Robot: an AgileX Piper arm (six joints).
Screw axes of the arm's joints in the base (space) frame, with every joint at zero. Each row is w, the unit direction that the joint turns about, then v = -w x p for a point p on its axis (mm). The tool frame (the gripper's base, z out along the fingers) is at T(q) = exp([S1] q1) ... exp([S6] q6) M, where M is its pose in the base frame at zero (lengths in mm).
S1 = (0, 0, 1, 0, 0, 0)
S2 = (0, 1, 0, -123, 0, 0)
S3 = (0, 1, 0, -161.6, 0, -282.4)
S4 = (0.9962, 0, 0.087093, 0, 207.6, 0)
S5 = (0, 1, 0, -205.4, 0, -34.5)
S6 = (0.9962, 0, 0.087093, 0, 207.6, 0)
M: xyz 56.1 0 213.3 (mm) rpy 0 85 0 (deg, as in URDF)
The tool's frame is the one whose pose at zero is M.
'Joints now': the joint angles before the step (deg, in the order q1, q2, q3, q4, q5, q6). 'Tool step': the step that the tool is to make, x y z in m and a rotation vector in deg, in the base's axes. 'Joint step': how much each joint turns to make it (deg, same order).
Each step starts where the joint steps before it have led.
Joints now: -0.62 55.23 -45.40 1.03 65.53 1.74
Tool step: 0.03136 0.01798 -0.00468 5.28 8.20 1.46
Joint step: 3.37 9.76 -5.21 5.02 3.48 1.55
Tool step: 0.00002 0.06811 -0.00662 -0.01 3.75 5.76
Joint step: 20.56 4.85 -2.14 -2.00 -0.30 15.44
